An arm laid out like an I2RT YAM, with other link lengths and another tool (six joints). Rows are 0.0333 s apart.
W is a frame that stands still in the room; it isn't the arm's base.
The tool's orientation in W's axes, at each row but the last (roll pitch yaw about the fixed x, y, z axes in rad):
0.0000 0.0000 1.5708
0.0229 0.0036 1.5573
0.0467 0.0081 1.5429
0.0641 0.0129 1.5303
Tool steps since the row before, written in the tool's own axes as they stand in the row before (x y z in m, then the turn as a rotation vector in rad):
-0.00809 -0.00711 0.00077 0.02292 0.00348 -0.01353
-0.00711 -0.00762 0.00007 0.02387 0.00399 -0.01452
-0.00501 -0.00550 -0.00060 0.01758 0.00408 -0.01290
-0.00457 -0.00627 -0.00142 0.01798 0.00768 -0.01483
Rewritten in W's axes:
0.00711 -0.00809 0.00077 -0.00348 0.02292 -0.01353
0.00752 -0.00721 -0.00008 -0.00400 0.02387 -0.01451
0.00532 -0.00517 -0.00082 -0.00419 0.01760 -0.01284
0.00598 -0.00484 -0.00176 -0.00789 0.01813 -0.01454

